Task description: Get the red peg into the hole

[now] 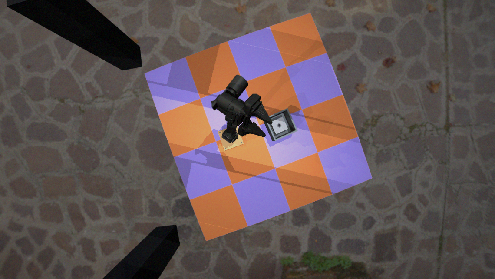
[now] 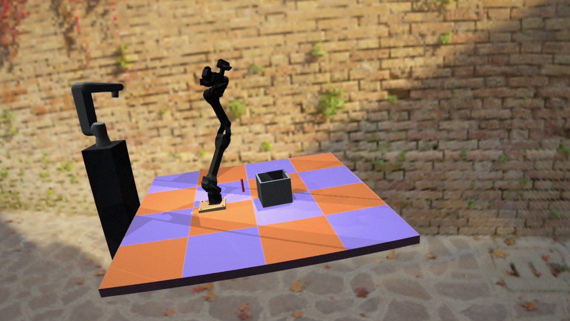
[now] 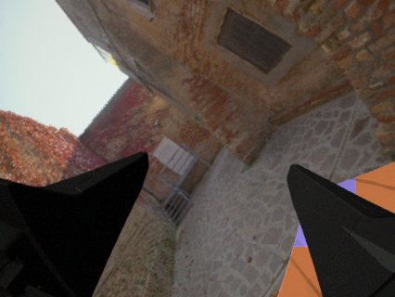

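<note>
The red peg lies 4 cm behind my gripper tip, 18 cm to the left of it and 64 cm below it.
</note>
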